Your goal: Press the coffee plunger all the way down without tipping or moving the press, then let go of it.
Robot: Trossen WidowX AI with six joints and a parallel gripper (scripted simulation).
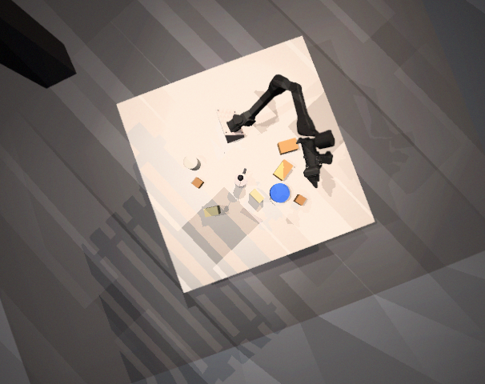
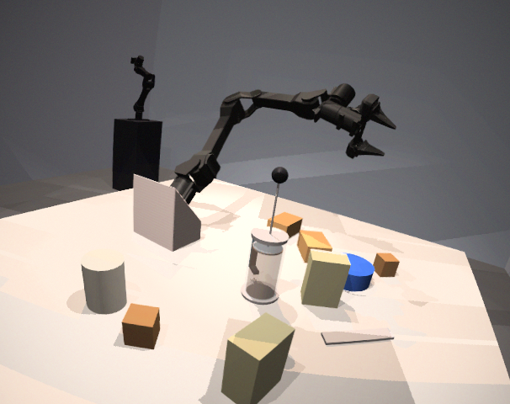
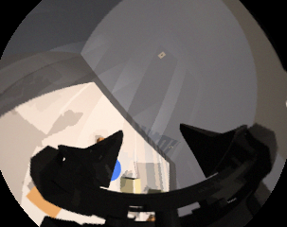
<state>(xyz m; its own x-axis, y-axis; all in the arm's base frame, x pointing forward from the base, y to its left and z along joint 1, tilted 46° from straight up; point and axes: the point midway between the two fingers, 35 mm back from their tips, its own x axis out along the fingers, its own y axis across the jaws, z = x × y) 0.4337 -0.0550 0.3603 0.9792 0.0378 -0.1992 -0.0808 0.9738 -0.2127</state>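
My gripper tip is 290 mm to the left of the glass coffee press, 220 mm above it and 200 mm past it. The rest, counted from my gripper tip: flat strip: 350 mm below, 340 mm to the right, 40 mm ahead.
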